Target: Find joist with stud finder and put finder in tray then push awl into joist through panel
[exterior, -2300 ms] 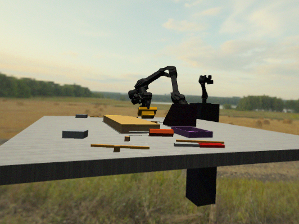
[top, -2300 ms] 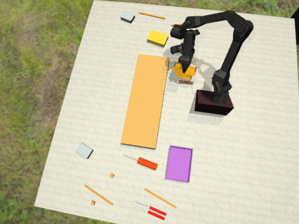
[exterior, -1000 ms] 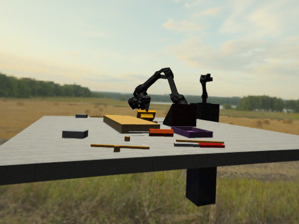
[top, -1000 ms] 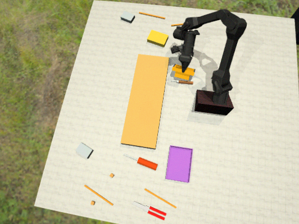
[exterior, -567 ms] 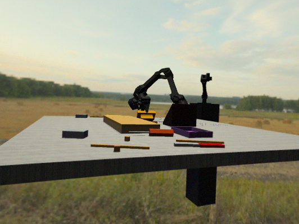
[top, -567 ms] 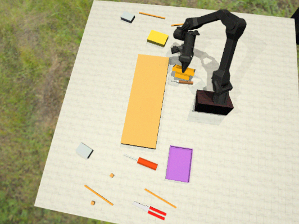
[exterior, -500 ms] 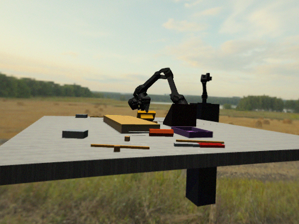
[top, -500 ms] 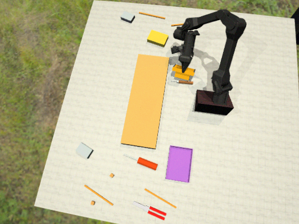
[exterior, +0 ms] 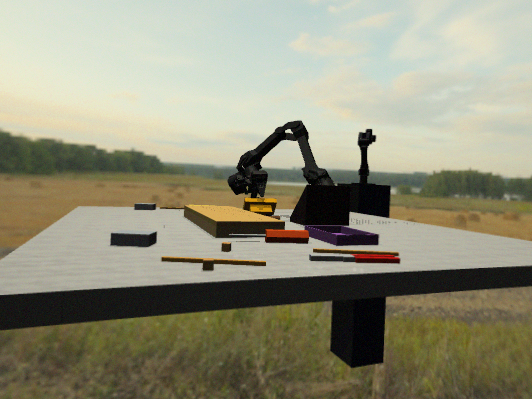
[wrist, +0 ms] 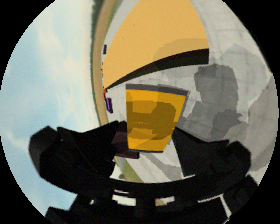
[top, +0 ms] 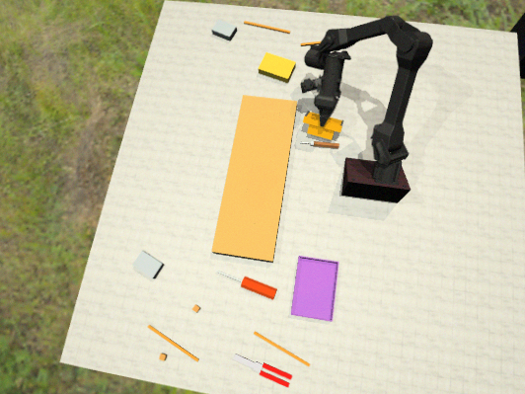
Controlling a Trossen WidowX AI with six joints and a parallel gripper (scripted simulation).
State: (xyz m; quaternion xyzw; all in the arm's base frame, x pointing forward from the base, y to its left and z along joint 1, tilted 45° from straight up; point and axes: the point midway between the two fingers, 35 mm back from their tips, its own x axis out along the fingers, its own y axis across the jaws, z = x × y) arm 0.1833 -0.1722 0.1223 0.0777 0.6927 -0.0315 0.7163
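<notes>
My gripper tip is 10 mm past the yellow stud finder, 20 mm to the right of it and 30 mm above it. Round my gripper tip: yellow block 170 mm ahead, 210 mm to the right, 30 mm below; purple tray 20 mm behind, 500 mm to the left, 40 mm below; awl 20 mm ahead, 50 mm to the left, 40 mm below.
</notes>
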